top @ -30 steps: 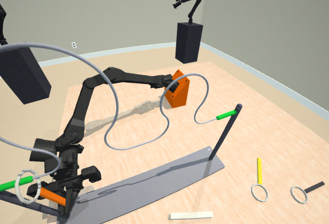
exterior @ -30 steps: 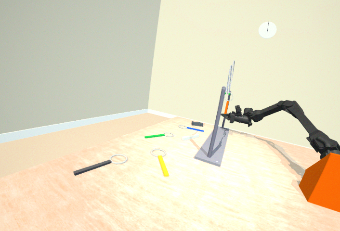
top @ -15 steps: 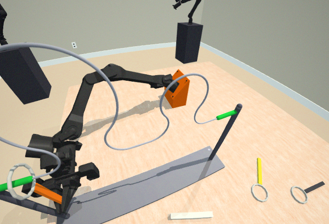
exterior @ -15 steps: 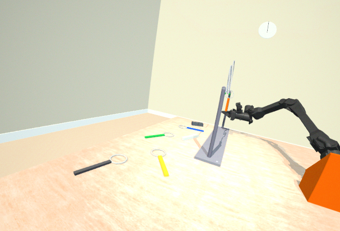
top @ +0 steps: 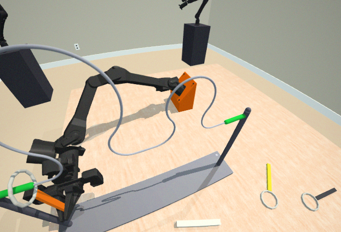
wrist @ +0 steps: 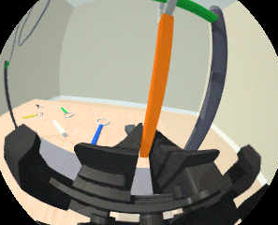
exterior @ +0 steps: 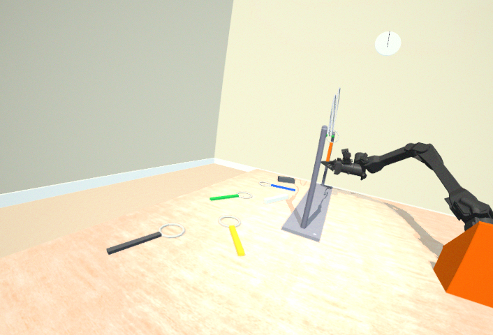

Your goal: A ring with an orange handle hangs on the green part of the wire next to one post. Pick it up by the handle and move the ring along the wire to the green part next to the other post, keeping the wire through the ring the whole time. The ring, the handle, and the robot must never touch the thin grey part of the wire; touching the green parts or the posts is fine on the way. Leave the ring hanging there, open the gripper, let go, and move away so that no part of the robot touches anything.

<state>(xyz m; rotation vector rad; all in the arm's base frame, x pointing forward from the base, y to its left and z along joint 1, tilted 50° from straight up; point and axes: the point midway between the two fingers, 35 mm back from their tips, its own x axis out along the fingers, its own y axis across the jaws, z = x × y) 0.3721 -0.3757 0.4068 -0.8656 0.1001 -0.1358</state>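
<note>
Now: gripper tip 30 mm past the orange-handled ring and 90 mm below it. From my gripper tip the other things lie so: yellow-handled ring (190 mm ahead, 610 mm to the left, 140 mm below); white bar (140 mm ahead, 310 mm to the left, 140 mm below); dark-handled ring (320 mm ahead, 750 mm to the left, 140 mm below).
</note>
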